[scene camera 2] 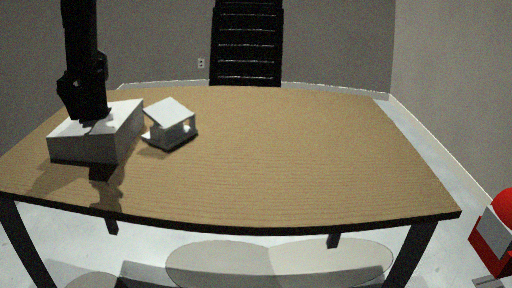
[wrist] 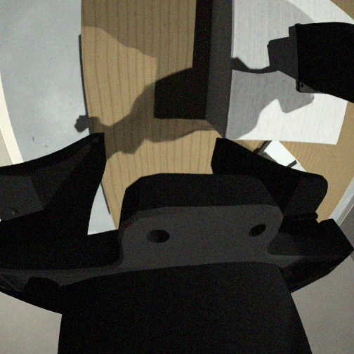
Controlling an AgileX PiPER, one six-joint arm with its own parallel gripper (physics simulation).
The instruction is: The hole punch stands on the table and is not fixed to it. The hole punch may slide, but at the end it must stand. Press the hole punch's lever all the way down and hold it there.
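Note:
The hole punch (scene camera 2: 170, 120) (wrist: 280, 153) is small and white with a dark underside and stands upright on the table, just right of the white box in the scene view. Its lever (scene camera 2: 169, 111) is a slanted top plate, raised well above the base. In the wrist view the punch is partly hidden behind the right finger. My gripper (wrist: 159, 148) is open, its fingers wide apart with no object between them. It hangs high above the table, apart from the punch; I cannot make it out in the scene view.
The black arm (scene camera 2: 85, 85) stands on the white box (scene camera 2: 82, 147) (wrist: 320, 117) at the left of the wooden table (scene camera 2: 300, 160) (wrist: 115, 55). A black slatted object (scene camera 2: 246, 54) stands behind the table. A red object (scene camera 2: 504, 207) is at the lower right.

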